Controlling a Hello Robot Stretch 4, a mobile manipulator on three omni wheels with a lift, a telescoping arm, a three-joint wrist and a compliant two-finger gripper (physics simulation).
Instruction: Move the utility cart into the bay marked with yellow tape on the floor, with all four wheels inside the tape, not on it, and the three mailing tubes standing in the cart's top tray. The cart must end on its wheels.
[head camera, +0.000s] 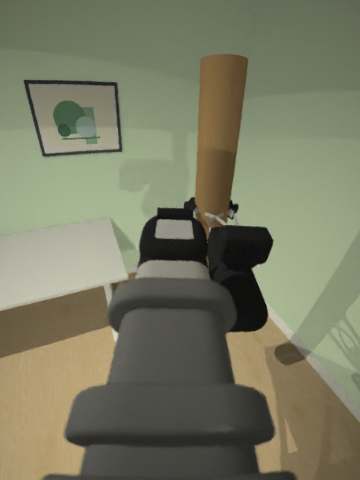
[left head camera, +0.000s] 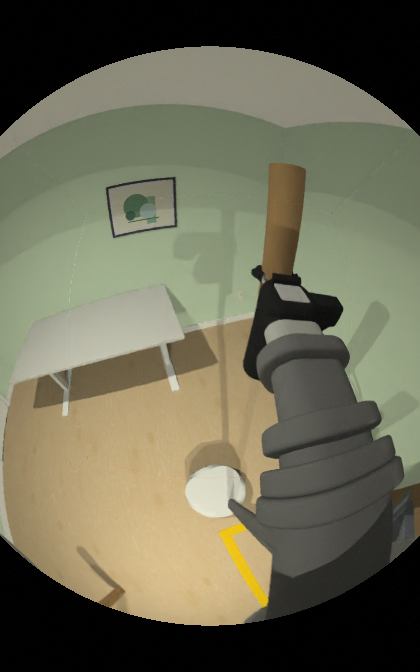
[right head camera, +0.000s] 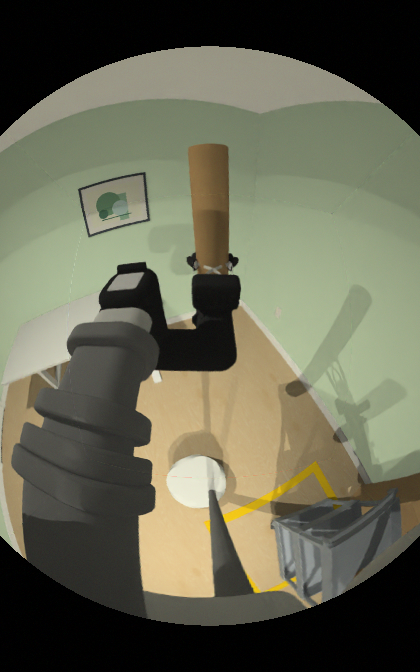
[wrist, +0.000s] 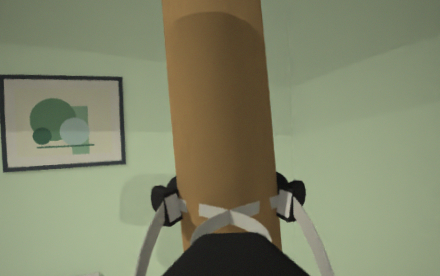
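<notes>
My gripper (head camera: 212, 207) (right head camera: 213, 261) (wrist: 227, 190) is shut on a brown mailing tube (head camera: 221, 120) (left head camera: 285, 215) (right head camera: 210, 200) (wrist: 220, 100). The tube stands nearly upright, high above the floor; its lower end is hidden behind the wrist. The grey utility cart (right head camera: 350, 555) shows at the lower right of the right head view, and a piece shows in the left head view (left head camera: 404, 522). Its wheels are hidden, and I cannot tell if it stands on them. The yellow tape (left head camera: 242, 565) (right head camera: 290, 481) outlines the bay beside and partly behind the cart. The other two tubes cannot be made out.
A white table (head camera: 55, 260) (left head camera: 105, 335) (right head camera: 50, 330) stands at the left by the wall. A white round object (left head camera: 210, 492) (right head camera: 190, 482) is on the floor near a corner of the tape. Brown wooden pieces (left head camera: 114, 596) (right head camera: 400, 491) show at the lower edges. A framed picture (head camera: 75, 117) hangs on the wall.
</notes>
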